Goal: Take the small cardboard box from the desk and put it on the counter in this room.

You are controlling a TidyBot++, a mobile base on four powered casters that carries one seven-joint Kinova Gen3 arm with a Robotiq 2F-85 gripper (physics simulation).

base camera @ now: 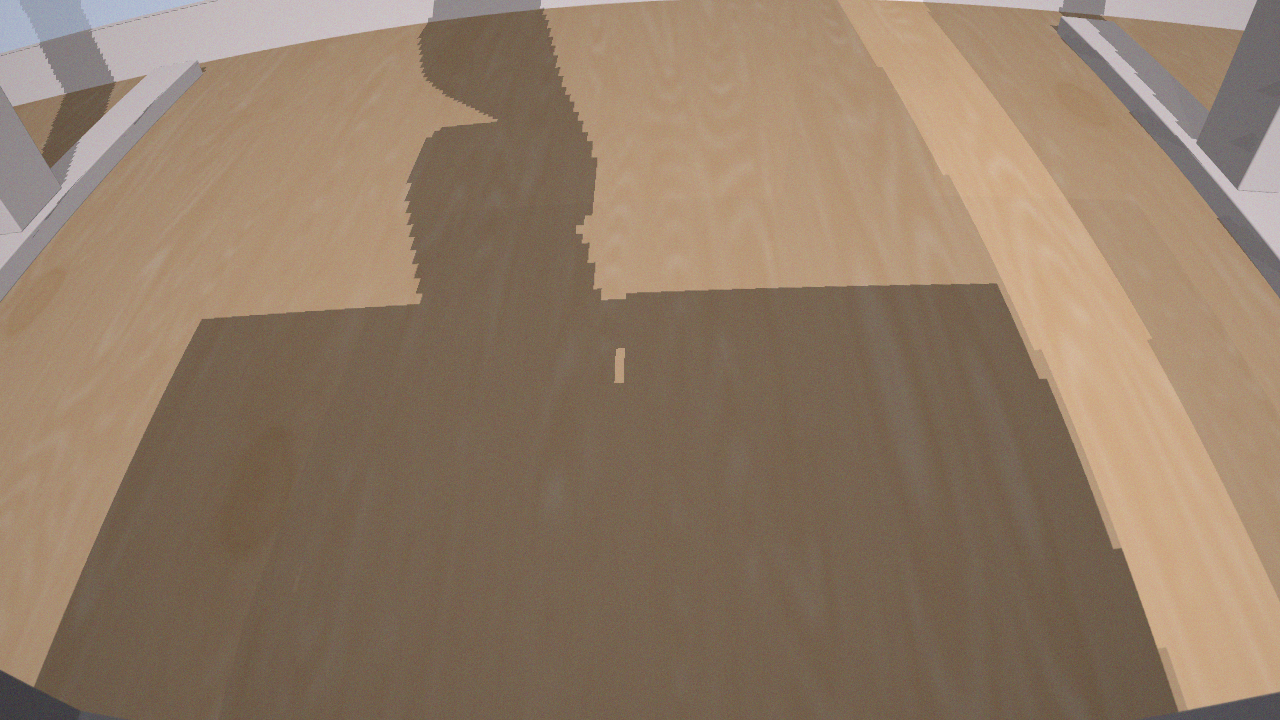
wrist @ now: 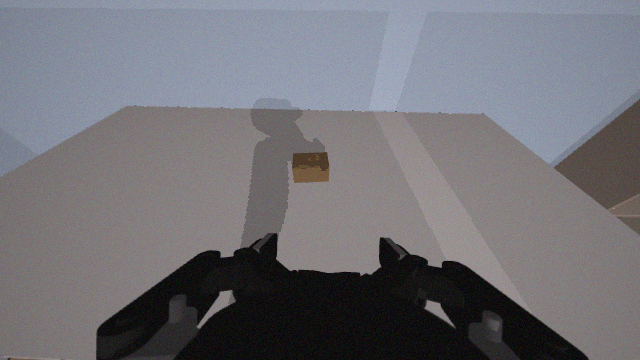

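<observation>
The small cardboard box [wrist: 310, 168] sits on the light grey desk [wrist: 150, 200], a little above the middle of the wrist view, partly in shadow. My gripper [wrist: 327, 246] is open, its two black fingertips wide apart, with nothing between them. It hangs above the desk, and the box lies beyond the fingertips, apart from them and slightly left of midway between them. The box does not show in the base camera view. The counter cannot be made out in either view.
A blue wall [wrist: 200, 60] rises behind the desk's far edge. A brown surface [wrist: 605, 155] stands beyond the desk's right edge. In the base camera view, white frame bars [base camera: 107, 147] [base camera: 1163, 129] run along the wooden floor [base camera: 760, 179] at left and right.
</observation>
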